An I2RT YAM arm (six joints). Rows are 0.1 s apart.
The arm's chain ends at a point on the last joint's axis. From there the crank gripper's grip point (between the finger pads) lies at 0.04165 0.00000 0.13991 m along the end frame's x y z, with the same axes.
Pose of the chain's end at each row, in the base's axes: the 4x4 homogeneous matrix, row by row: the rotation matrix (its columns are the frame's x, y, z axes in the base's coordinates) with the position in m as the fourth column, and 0 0 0 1 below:
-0.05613 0.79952 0.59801 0.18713; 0.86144 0.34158 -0.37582 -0.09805; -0.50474 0.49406 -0.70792 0.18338; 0 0 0 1
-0.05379 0.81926 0.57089 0.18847; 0.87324 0.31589 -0.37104 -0.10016; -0.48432 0.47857 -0.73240 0.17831; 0 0 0 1
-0.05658 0.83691 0.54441 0.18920; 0.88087 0.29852 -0.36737 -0.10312; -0.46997 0.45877 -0.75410 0.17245; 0 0 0 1
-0.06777 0.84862 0.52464 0.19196; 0.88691 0.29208 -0.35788 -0.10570; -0.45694 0.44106 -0.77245 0.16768; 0 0 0 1
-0.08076 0.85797 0.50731 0.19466; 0.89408 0.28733 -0.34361 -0.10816; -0.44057 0.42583 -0.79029 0.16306; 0 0 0 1
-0.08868 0.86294 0.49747 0.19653; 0.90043 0.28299 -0.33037 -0.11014; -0.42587 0.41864 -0.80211 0.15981; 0 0 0 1
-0.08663 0.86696 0.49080 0.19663; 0.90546 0.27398 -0.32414 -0.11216; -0.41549 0.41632 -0.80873 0.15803; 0 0 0 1
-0.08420 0.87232 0.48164 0.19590; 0.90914 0.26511 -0.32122 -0.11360; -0.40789 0.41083 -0.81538 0.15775; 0 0 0 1
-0.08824 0.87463 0.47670 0.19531; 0.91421 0.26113 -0.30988 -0.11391; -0.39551 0.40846 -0.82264 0.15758; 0 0 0 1
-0.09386 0.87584 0.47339 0.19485; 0.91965 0.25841 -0.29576 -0.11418; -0.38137 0.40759 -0.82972 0.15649; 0 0 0 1
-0.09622 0.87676 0.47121 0.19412; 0.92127 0.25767 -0.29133 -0.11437; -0.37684 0.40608 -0.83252 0.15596; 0 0 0 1
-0.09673 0.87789 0.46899 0.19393; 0.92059 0.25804 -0.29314 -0.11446; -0.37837 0.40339 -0.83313 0.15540; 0 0 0 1
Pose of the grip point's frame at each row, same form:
-0.05613 0.79952 0.59801 0.26846; 0.86144 0.34158 -0.37582 -0.11475; -0.50474 0.49406 -0.70792 0.06331; 0 0 0 1
-0.05379 0.81926 0.57089 0.26610; 0.87324 0.31589 -0.37104 -0.11570; -0.48432 0.47857 -0.73240 0.05567; 0 0 0 1
-0.05658 0.83691 0.54441 0.26301; 0.88087 0.29852 -0.36737 -0.11783; -0.46997 0.45877 -0.75410 0.04737; 0 0 0 1
-0.06777 0.84862 0.52464 0.26254; 0.88691 0.29208 -0.35788 -0.11883; -0.45694 0.44106 -0.77245 0.04057; 0 0 0 1
-0.08076 0.85797 0.50731 0.26227; 0.89408 0.28733 -0.34361 -0.11900; -0.44057 0.42583 -0.79029 0.03414; 0 0 0 1
-0.08868 0.86294 0.49747 0.26244; 0.90043 0.28299 -0.33037 -0.11886; -0.42587 0.41864 -0.80211 0.02985; 0 0 0 1
-0.08663 0.86696 0.49080 0.26169; 0.90546 0.27398 -0.32414 -0.11980; -0.41549 0.41632 -0.80873 0.02758; 0 0 0 1
-0.08420 0.87232 0.48164 0.25978; 0.90914 0.26511 -0.32122 -0.12068; -0.40789 0.41083 -0.81538 0.02668; 0 0 0 1
-0.08824 0.87463 0.47670 0.25833; 0.91421 0.26113 -0.30988 -0.11919; -0.39551 0.40846 -0.82264 0.02601; 0 0 0 1
-0.09386 0.87584 0.47339 0.25717; 0.91965 0.25841 -0.29576 -0.11726; -0.38137 0.40759 -0.82972 0.02452; 0 0 0 1
-0.09622 0.87676 0.47121 0.25604; 0.92127 0.25767 -0.29133 -0.11676; -0.37684 0.40608 -0.83252 0.02379; 0 0 0 1
-0.09673 0.87789 0.46899 0.25552; 0.92059 0.25804 -0.29314 -0.11713; -0.37837 0.40339 -0.83313 0.02308; 0 0 0 1

